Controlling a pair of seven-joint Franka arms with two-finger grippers.
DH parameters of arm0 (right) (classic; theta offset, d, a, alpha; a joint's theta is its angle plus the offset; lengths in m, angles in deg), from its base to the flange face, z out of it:
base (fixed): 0 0 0 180
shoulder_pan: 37.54 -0.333 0 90
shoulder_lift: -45.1 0 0 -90
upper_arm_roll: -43.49 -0.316 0.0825 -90
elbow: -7.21 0 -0.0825 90
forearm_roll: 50.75 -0.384 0 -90
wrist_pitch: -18.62 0 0.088 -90
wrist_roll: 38.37 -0.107 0 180
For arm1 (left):
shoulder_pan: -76.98 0.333 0 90
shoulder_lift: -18.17 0 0 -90
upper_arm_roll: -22.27 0.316 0.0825 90
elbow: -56.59 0 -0.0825 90
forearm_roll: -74.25 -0.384 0 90
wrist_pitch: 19.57 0 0.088 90
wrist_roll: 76.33 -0.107 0 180
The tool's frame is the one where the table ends.
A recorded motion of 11 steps. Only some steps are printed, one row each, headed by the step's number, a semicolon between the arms.
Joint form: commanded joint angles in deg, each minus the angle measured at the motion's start. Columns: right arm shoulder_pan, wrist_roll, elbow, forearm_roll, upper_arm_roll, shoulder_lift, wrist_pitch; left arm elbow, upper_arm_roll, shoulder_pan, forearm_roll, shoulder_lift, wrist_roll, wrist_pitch.
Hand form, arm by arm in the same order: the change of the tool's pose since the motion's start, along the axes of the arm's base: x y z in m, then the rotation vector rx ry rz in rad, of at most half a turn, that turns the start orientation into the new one. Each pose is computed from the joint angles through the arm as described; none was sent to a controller.
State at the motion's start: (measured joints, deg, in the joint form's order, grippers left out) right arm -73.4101 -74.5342 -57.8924 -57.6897 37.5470 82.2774 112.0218; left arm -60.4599 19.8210 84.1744 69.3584 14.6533 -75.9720 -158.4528
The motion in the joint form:
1: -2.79 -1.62 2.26 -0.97 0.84 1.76 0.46; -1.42 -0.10 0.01 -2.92 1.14 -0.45 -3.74
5: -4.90 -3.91 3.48 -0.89 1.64 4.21 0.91; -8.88 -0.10 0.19 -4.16 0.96 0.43 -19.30
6: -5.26 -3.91 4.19 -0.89 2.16 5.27 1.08; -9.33 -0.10 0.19 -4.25 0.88 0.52 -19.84
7: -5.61 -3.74 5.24 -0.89 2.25 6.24 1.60; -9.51 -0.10 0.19 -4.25 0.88 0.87 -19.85
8: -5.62 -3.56 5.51 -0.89 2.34 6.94 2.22; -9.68 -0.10 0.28 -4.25 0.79 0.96 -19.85
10: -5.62 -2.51 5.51 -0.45 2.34 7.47 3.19; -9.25 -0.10 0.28 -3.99 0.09 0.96 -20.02
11: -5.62 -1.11 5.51 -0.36 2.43 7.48 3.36; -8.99 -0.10 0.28 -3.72 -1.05 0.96 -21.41
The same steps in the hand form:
1: -0.0127 0.0261 -0.0035 0.0112 -0.0041 0.0024; -0.0024 -0.0023 0.0073 0.0483 -0.0557 -0.0411
5: -0.0210 0.0440 -0.0248 -0.0136 0.0024 -0.0126; -0.0134 -0.0073 -0.0243 0.0499 -0.1934 -0.0654
6: -0.0186 0.0458 -0.0328 -0.0198 0.0013 -0.0142; -0.0145 -0.0077 -0.0277 0.0493 -0.1936 -0.0661
7: -0.0178 0.0510 -0.0362 -0.0123 -0.0065 -0.0089; -0.0152 -0.0077 -0.0292 0.0464 -0.1912 -0.0606
8: -0.0154 0.0520 -0.0423 -0.0100 -0.0094 -0.0089; -0.0159 -0.0069 -0.0315 0.0454 -0.1868 -0.0577
10: -0.0130 0.0529 -0.0482 -0.0061 -0.0207 0.0078; -0.0130 -0.0064 -0.0346 0.0411 -0.1855 -0.0547
11: -0.0120 0.0524 -0.0481 -0.0008 -0.0255 0.0304; -0.0093 -0.0063 -0.0408 0.0353 -0.1948 -0.0537

